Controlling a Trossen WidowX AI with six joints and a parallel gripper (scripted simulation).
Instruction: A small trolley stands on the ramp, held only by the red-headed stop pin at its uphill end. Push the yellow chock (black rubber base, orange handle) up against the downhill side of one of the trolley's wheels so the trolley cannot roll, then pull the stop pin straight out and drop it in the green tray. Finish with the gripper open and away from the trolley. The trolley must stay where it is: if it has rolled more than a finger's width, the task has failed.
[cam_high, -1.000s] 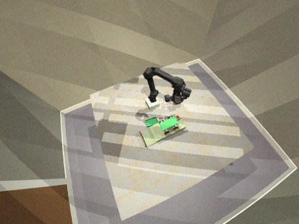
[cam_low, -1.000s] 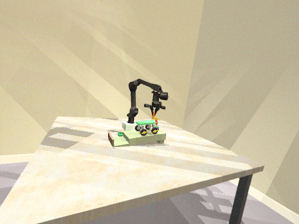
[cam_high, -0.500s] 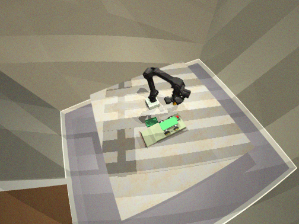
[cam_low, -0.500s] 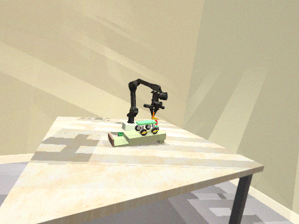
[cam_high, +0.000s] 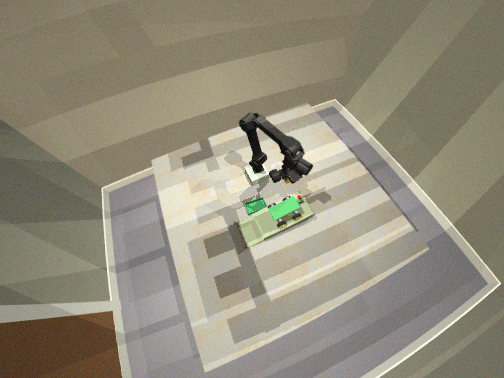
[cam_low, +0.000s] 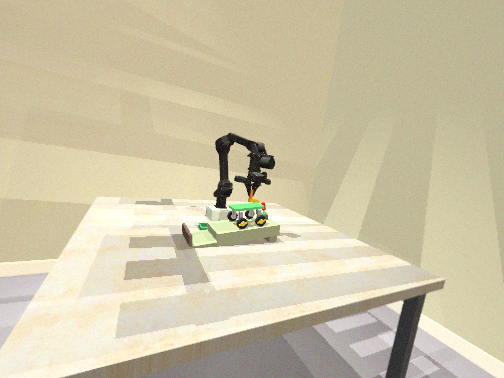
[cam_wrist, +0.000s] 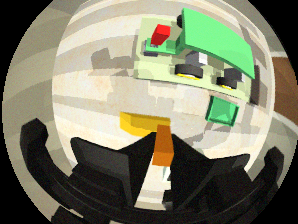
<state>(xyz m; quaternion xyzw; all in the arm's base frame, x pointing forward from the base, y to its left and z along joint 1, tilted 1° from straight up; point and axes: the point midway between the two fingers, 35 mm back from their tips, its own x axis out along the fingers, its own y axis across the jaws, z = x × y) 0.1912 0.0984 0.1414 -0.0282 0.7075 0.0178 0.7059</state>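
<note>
My gripper tip is 11 cm short of the red-headed stop pin, 4 cm above it and 3 cm to the right of it. The rest, counted from my gripper tip: pale green ramp: 14 cm ahead, 12 cm below, 8 cm to the right; yellow chock: 2 cm to the left, 1 cm below; trolley: 14 cm ahead, 7 cm to the right, 6 cm below.
</note>
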